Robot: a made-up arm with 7 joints. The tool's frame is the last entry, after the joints.
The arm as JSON. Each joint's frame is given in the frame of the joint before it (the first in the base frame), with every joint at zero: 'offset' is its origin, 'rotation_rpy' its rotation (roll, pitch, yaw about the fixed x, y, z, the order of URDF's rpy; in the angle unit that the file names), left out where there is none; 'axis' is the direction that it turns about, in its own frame. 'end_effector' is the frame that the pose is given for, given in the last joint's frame.
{
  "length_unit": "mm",
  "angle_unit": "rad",
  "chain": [
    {
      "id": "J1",
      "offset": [
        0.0,
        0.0,
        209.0
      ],
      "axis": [
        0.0,
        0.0,
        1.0
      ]
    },
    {
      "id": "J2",
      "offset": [
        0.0,
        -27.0,
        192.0
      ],
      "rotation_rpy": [
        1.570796,
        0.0,
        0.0
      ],
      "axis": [
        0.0,
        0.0,
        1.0
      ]
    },
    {
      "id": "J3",
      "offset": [
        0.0,
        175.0,
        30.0
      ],
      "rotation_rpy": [
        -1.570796,
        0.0,
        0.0
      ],
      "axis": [
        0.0,
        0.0,
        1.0
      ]
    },
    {
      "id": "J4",
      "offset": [
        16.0,
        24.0,
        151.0
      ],
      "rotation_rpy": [
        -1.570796,
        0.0,
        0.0
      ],
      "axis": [
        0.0,
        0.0,
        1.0
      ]
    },
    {
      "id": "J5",
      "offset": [
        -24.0,
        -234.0,
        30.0
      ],
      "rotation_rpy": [
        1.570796,
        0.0,
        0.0
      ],
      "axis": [
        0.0,
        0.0,
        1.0
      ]
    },
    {
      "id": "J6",
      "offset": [
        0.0,
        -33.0,
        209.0
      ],
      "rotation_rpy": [
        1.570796,
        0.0,
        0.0
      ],
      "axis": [
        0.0,
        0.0,
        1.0
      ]
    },
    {
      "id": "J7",
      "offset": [
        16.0,
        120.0,
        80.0
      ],
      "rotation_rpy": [
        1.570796,
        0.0,
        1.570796
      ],
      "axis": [
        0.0,
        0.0,
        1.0
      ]
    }
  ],
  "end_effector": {
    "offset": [
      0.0,
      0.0,
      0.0
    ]
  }
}
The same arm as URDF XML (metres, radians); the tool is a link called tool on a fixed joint. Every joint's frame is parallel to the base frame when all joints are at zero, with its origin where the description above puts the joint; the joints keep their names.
<robot name="arm">
<joint name="tool_joint" type="fixed"><parent link="link7"/><child link="tool"/><origin xyz="0 0 0" rpy="3.1416 -1.5708 0"/></joint>
<joint name="J7" type="continuous"><parent link="link6"/><child link="link7"/><origin xyz="0.016 -0.08 0.12" rpy="0 0 0"/><axis xyz="1 0 0"/></joint>
<joint name="J6" type="continuous"><parent link="link5"/><child link="link6"/><origin xyz="0 -0.033 0.209" rpy="0 0 0"/><axis xyz="0 -1 0"/></joint>
<joint name="J5" type="continuous"><parent link="link4"/><child link="link5"/><origin xyz="-0.024 0.03 0.234" rpy="0 0 0"/><axis xyz="0 0 1"/></joint>
<joint name="J4" type="continuous"><parent link="link3"/><child link="link4"/><origin xyz="0.016 0.024 0.151" rpy="0 0 0"/><axis xyz="0 1 0"/></joint>
<joint name="J3" type="continuous"><parent link="link2"/><child link="link3"/><origin xyz="0 -0.03 0.175" rpy="0 0 0"/><axis xyz="0 0 1"/></joint>
<joint name="J2" type="continuous"><parent link="link1"/><child link="link2"/><origin xyz="0 -0.027 0.192" rpy="0 0 0"/><axis xyz="0 -1 0"/></joint>
<joint name="J1" type="continuous"><parent link="base"/><child link="link1"/><origin xyz="0 0 0.209" rpy="0 0 0"/><axis xyz="0 0 1"/></joint>
<link name="base"/>
<link name="link1"/>
<link name="link2"/>
<link name="link3"/>
<link name="link4"/>
<link name="link5"/>
<link name="link6"/>
<link name="link7"/>
<link name="tool"/>
</robot>

